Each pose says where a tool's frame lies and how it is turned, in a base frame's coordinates. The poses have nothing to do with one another.
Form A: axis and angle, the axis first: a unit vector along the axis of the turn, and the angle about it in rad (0 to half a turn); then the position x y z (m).
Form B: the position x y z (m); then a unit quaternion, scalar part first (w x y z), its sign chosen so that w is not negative. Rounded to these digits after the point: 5 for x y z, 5 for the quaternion.
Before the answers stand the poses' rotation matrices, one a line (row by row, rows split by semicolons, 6 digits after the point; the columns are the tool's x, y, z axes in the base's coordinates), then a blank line. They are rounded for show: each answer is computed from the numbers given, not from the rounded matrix.
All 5 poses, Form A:
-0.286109, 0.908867, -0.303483, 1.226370, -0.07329, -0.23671, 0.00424
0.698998, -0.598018, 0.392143, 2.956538, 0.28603, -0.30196, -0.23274
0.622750, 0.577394, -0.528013, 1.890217, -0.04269, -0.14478, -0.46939
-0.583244, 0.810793, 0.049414, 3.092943, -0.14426, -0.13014, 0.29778
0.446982, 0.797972, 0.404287, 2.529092, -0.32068, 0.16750, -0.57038
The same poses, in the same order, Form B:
0.391875 0.113427 0.913000; -0.457892 0.884779 0.086614; -0.797978 -0.451997 0.398660
-0.014072 -0.901044 0.433499; -0.756735 -0.273781 -0.593629; 0.653570 -0.336397 -0.677999
0.195583 0.973789 0.116113; -0.028821 0.124056 -0.991857; -0.980264 0.190643 0.052329
-0.318873 -0.947623 -0.018177; -0.942817 0.315175 0.108445; -0.097036 0.051718 -0.993936
-0.454947 0.416088 0.787334; 0.880949 0.339551 0.329596; -0.130199 0.843550 -0.521030

-0.07329, -0.23671, 0.00424, 0.81782, -0.16465, 0.52303, -0.17465
0.28603, -0.30196, -0.23274, 0.09240, 0.69601, -0.59546, 0.39047
-0.04269, -0.14478, -0.46939, 0.58565, 0.50478, 0.46801, -0.42799
-0.14426, -0.13014, 0.29778, 0.02432, -0.58307, 0.81055, 0.04940
-0.32068, 0.16750, -0.57038, 0.30149, 0.42618, 0.76084, 0.38548

